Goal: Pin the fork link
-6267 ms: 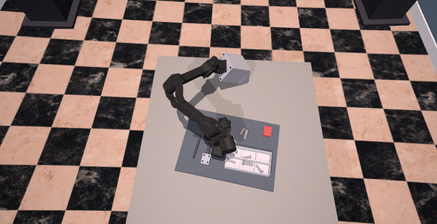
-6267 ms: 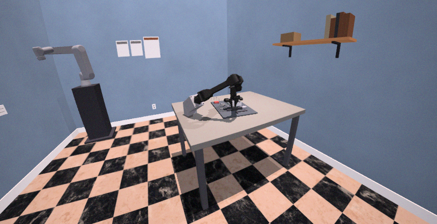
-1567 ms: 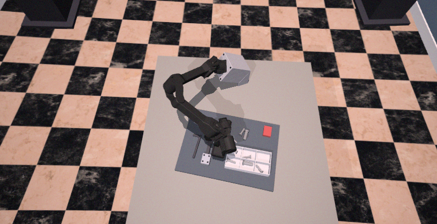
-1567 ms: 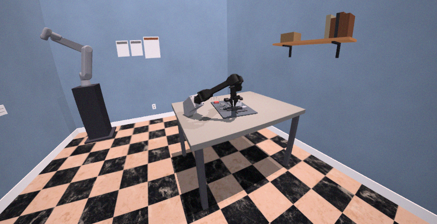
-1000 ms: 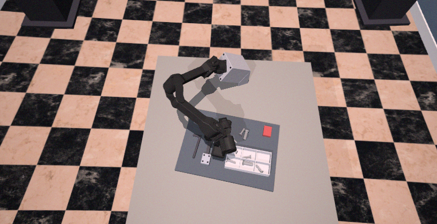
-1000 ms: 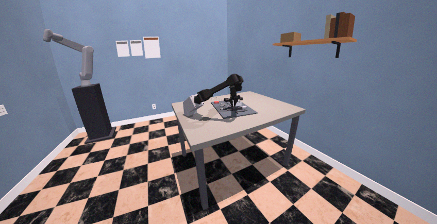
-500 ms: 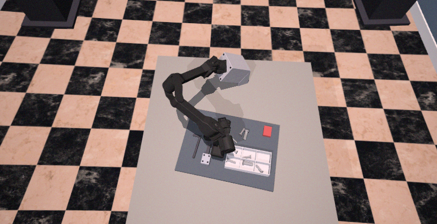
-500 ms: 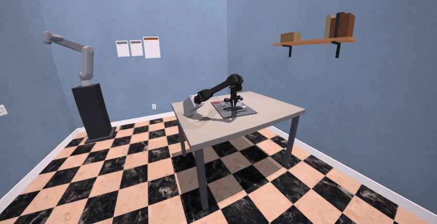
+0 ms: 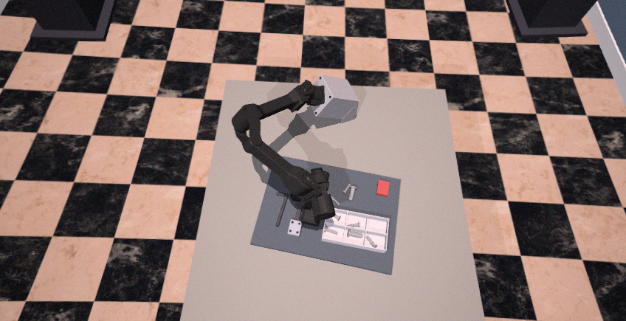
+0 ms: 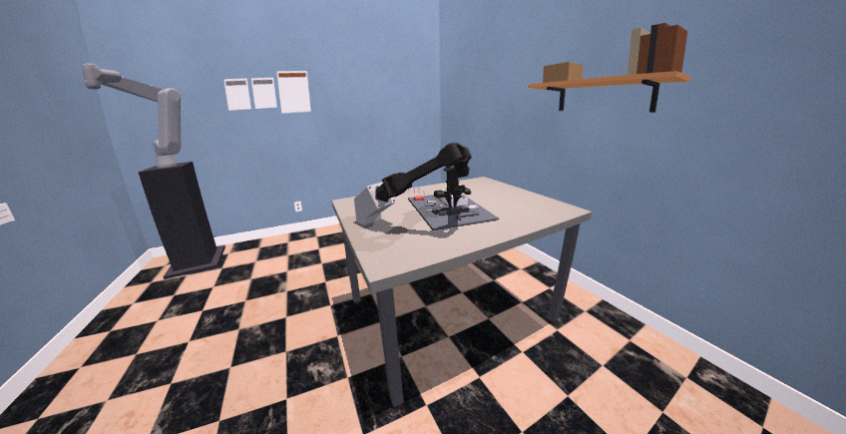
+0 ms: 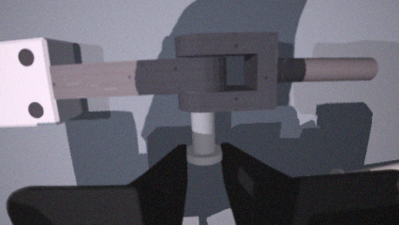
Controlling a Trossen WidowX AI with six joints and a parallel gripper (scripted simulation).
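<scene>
Now: the eye plate 5 cm to the right of my hand and 3 cm below it. Round my hand: dark fork link 4 cm behind, 4 cm to the right, 3 cm below; then pin 2 cm behind, 7 cm to the left, 4 cm below; then dark mat 1 cm ahead, 5 cm to the left, 5 cm below.
</scene>
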